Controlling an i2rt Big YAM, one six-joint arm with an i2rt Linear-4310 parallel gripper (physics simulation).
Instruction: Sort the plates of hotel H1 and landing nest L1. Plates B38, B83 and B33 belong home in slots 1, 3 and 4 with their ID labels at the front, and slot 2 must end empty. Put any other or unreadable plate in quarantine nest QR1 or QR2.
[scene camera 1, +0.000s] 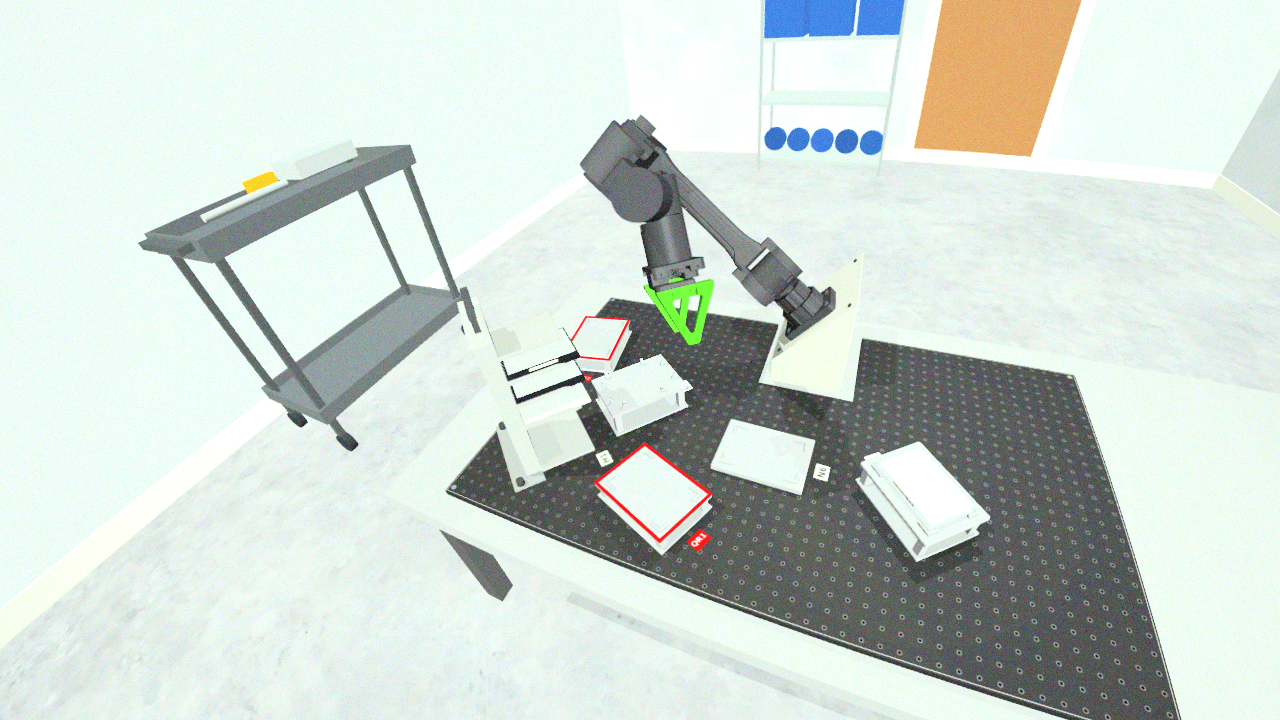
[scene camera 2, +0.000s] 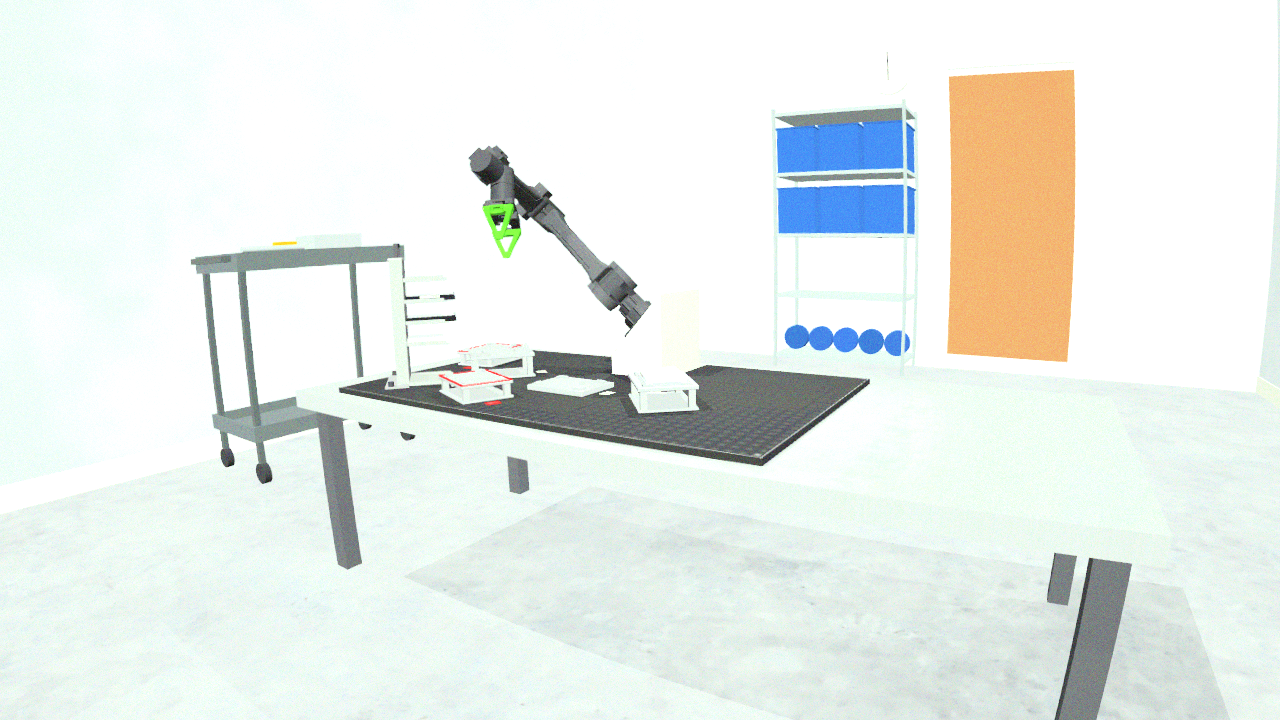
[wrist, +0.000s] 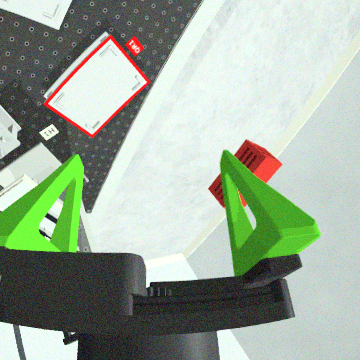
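Pixels of known places: gripper, fingertip midpoint: (scene camera 1: 686, 337) (scene camera 2: 503, 248) (wrist: 149, 157); arm's base, origin of the base link: (scene camera 1: 812, 316) (scene camera 2: 648, 324).
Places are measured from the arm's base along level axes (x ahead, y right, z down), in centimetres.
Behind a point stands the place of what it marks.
Observation:
My gripper (scene camera 1: 684, 333) {x 38.9, y 16.5, z -20.8 cm} (scene camera 2: 503, 243) {x 38.9, y 16.5, z -20.8 cm} (wrist: 149, 157) {x 38.9, y 16.5, z -20.8 cm} is open and empty, high above the mat's back left, level with the hotel side. Hotel H1 (scene camera 1: 497, 385) {x 44.4, y 46.0, z -11.3 cm} (scene camera 2: 399, 322) {x 44.2, y 45.8, z -4.1 cm} stands at the mat's left edge. Two dark-edged pieces, one with a pale label strip (scene camera 1: 543, 365) {x 36.8, y 42.2, z -9.7 cm}, sit at its middle levels; no ID is readable. Red-rimmed nest QR1 (scene camera 1: 620, 463) {x 40.4, y 29.4, z 7.8 cm} (wrist: 78, 70) {x 39.5, y 19.7, z 7.9 cm} is at the front and shows no plate. The other red-rimmed nest (scene camera 1: 606, 317) {x -7.4, y 52.3, z 11.9 cm} is behind the hotel. No L1 label is readable. A white stand (scene camera 1: 921, 492) {x 36.7, y -19.3, z 5.4 cm} (scene camera 2: 663, 391) at the right bears a flat white piece.
A raised white fixture (scene camera 1: 640, 394) {x 24.8, y 30.8, z 5.8 cm} stands beside the hotel. A low white pad (scene camera 1: 763, 454) {x 30.3, y 5.7, z 10.6 cm} (scene camera 2: 571, 385) {x 31.6, y 4.2, z 10.6 cm} lies mid-mat. The cream angled board (scene camera 1: 819, 349) {x 7.9, y -2.0, z 2.5 cm} is at the arm's base. A grey cart (scene camera 1: 304, 214) stands left of the table. A red block (wrist: 267, 162) shows beyond the right finger.

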